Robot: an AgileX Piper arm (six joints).
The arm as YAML. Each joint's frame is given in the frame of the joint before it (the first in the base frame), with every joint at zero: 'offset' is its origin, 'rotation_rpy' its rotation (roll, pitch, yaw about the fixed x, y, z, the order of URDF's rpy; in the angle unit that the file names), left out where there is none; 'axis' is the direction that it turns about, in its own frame. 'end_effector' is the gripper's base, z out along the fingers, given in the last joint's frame.
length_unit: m
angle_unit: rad
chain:
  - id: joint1
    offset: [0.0, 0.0, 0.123]
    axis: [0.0, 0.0, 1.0]
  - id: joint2
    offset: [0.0, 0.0, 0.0]
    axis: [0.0, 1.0, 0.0]
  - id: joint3
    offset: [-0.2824, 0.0, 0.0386]
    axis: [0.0, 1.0, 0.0]
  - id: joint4
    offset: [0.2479, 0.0, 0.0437]
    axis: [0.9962, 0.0, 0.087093]
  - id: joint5
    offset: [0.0, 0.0, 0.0]
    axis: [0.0, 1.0, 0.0]
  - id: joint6
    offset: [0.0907, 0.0, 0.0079]
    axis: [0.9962, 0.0, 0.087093]
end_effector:
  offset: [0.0, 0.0, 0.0]
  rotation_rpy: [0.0, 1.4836, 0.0]
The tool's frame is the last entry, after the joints.
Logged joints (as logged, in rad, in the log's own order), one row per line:
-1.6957 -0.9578 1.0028 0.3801 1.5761 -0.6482
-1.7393 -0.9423 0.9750 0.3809 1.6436 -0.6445
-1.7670 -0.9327 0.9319 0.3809 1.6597 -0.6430
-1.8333 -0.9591 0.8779 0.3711 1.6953 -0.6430
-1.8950 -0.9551 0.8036 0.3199 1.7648 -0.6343
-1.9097 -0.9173 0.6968 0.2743 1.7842 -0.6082
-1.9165 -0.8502 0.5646 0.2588 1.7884 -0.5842
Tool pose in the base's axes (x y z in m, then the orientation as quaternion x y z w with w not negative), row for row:
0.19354 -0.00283 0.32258 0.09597 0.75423 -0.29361 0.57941
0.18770 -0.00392 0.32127 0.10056 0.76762 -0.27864 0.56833
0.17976 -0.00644 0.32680 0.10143 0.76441 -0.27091 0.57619
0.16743 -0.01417 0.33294 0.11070 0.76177 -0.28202 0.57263
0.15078 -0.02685 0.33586 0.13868 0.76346 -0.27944 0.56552
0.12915 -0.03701 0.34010 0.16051 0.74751 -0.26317 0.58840
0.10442 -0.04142 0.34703 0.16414 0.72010 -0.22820 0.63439
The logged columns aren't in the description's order. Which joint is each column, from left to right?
Columns, left to right: joint6, joint5, joint2, joint1, joint4, joint3.
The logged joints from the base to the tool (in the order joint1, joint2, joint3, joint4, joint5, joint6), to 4 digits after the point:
0.3801 1.0028 -0.6482 1.5761 -0.9578 -1.6957
0.3809 0.9750 -0.6445 1.6436 -0.9423 -1.7393
0.3809 0.9319 -0.6430 1.6597 -0.9327 -1.7670
0.3711 0.8779 -0.6430 1.6953 -0.9591 -1.8333
0.3199 0.8036 -0.6343 1.7648 -0.9551 -1.8950
0.2743 0.6968 -0.6082 1.7842 -0.9173 -1.9097
0.2588 0.5646 -0.5842 1.7884 -0.8502 -1.9165

